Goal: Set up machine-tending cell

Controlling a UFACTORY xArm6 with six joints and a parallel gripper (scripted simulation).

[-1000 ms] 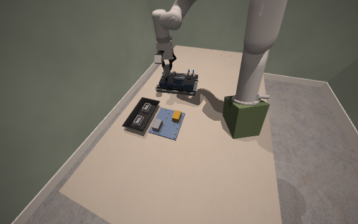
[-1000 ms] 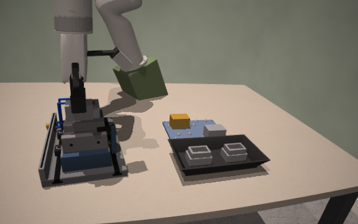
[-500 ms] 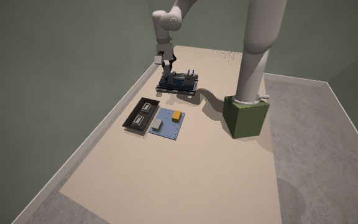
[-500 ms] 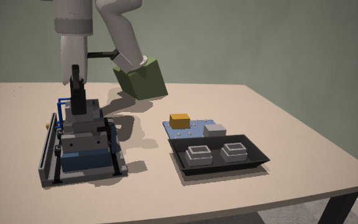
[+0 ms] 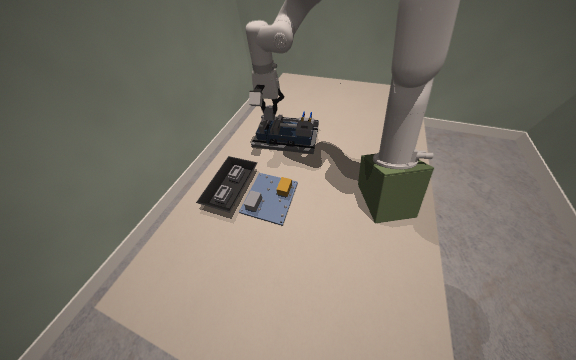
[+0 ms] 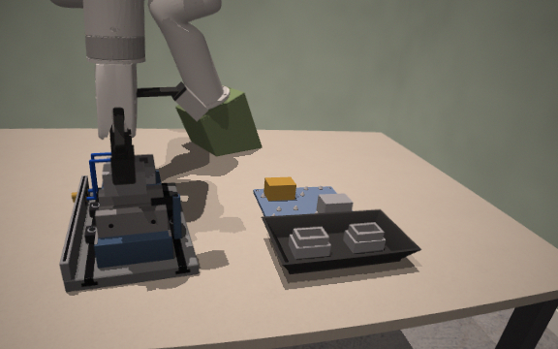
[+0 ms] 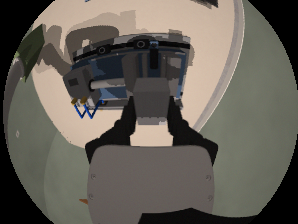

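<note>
Now: the vise 110 mm below my hand and 70 mm behind it. Round my hand: brass blank (300 mm to the left, 160 mm behind, 130 mm below).
</note>
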